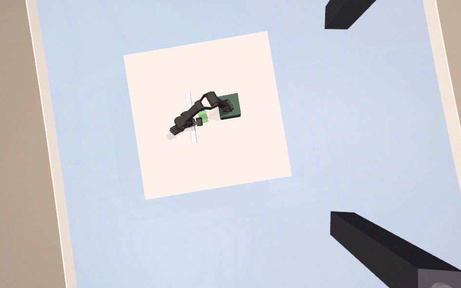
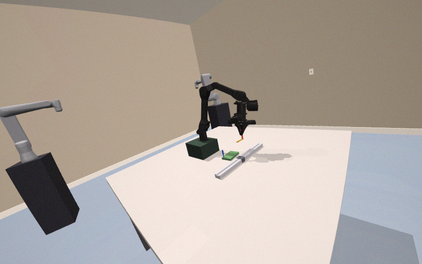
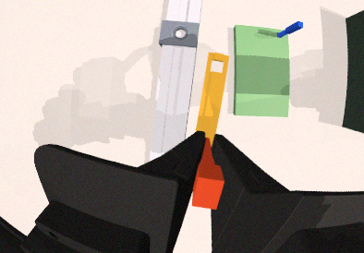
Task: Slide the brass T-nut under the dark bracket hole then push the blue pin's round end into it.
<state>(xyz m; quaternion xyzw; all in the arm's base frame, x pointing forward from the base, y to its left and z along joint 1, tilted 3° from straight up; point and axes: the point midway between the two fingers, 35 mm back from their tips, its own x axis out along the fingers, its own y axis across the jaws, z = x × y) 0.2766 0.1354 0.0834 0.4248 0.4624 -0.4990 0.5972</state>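
Right now the aluminum rail is 120 mm below my gripper tip, 80 mm to the right of it and 50 mm ahead of it. Round my gripper tip: brass T-nut: 20 mm to the right; blue pin: 120 mm to the right, 110 mm below, 60 mm behind; green tray: 130 mm below, 100 mm to the right, 60 mm behind.
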